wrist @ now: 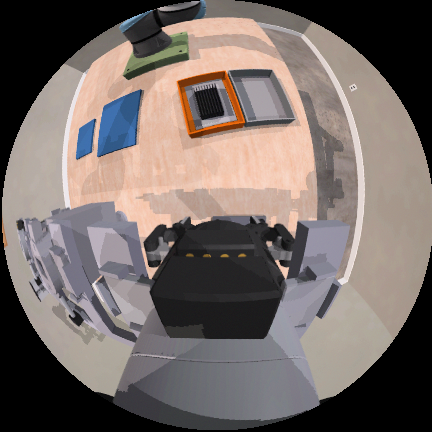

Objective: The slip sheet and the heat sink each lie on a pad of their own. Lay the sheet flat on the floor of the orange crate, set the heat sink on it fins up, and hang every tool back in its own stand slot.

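Places are measured from the arm's base along level axes (x ahead, y left, z up), in millimetres.
Pixels of known places: arm's base at its link origin: (152,46).
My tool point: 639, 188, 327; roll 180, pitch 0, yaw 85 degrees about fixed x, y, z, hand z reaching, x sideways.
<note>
For each thing: its top centre in the pictures, then the offset to it from my tool point, as dx, dy, dz. "spot": a spot on its surface instead.
- black finned heat sink at its top centre: (207,97) -279, -6, -327
- orange crate at a spot on its surface: (184,111) spot: -247, -66, -331
- pale grey slip sheet at its top centre: (208,100) -286, -4, -357
- large blue pad at a spot on its surface: (120,123) spot: -286, -281, -352
- small blue pad at a spot on its surface: (85,140) spot: -293, -466, -352
The black finned heat sink (209,102) sits inside the orange crate (184,111), with its fins facing up. It rests on the pale grey slip sheet (226,106), which looks flat on the crate floor and shows around the heat sink. My gripper (221,221), the black adaptive one with jointed fingers, is at the lower middle of the wrist view. Its finger linkages are spread wide to both sides, and it looks open and empty; its body hides part of the fingers. It is between the grey-lilac brackets of the tool stand (324,245). How far it is seated in the slot is hidden.
A grey crate (245,121) stands against the orange crate's right side. A large blue pad (120,123) and a small blue pad (85,140) lie at the left. The arm's green base plate (159,62) is at the back. More stand parts (60,255) rise at the lower left.
</note>
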